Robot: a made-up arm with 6 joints.
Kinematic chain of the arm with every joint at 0, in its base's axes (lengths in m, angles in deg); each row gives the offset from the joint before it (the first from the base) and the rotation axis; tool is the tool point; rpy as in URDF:
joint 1: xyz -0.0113 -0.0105 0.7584 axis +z
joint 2: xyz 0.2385 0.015 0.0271 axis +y
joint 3: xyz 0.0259 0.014 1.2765 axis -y
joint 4: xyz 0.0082 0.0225 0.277 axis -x
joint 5: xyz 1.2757 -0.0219 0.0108 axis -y
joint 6: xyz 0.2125 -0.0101 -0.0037 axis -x
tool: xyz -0.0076 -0.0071 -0.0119 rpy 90 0 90
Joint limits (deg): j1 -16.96..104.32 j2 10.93..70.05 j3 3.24..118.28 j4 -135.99..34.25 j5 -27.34..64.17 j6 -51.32..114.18
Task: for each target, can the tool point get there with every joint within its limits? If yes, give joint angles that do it. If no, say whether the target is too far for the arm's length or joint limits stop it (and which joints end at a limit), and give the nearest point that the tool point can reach.
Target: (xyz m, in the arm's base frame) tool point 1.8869 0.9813 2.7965
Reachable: yes | joints 26.26 37.72 72.00 -41.74 -10.28 0.56
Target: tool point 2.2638 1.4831 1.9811
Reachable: yes | joints 32.94 52.54 55.21 5.57 25.83 30.32
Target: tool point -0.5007 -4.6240 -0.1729
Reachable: no: too far | nearest point 2.0397 -0.7855 0.0276 | short by 4.607 m
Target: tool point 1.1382 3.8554 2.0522
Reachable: no: too far | nearest point 0.8138 2.7643 1.6756 | short by 1.199 m
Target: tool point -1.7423 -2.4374 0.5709
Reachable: no: joint limits stop it (at a limit: joint 2, joint 3, joint 5, joint 6) | nearest point -0.2244 -0.3093 3.1963 | short by 3.705 m
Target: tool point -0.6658 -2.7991 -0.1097
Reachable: no: joint limits stop it (at a limit: joint 1, joint 2, joint 3, joint 5, joint 6) | nearest point 1.9980 -0.7453 0.0055 | short by 3.366 m
